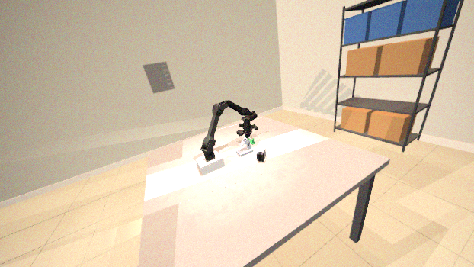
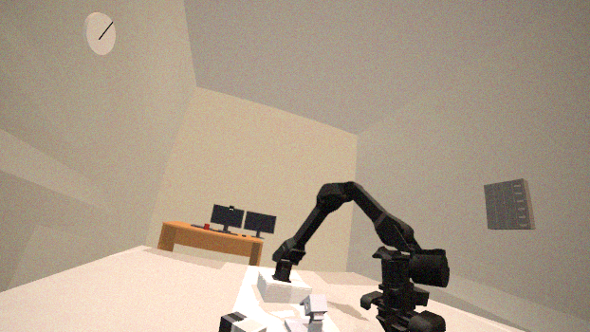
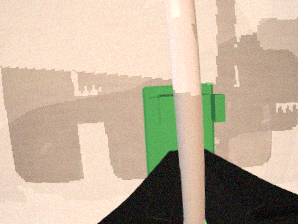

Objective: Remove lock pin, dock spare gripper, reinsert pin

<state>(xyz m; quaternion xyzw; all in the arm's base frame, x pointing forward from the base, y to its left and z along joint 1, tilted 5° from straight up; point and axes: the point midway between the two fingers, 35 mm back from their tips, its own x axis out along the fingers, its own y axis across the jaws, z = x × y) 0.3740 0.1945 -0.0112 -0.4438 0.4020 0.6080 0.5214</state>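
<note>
My gripper tip is now 4 cm to the left of the green part and 1 cm below it. Round my gripper tip: spare gripper (3 cm behind, 32 cm to the right, 1 cm above); mount (9 cm behind, 17 cm to the right, 4 cm above).
</note>
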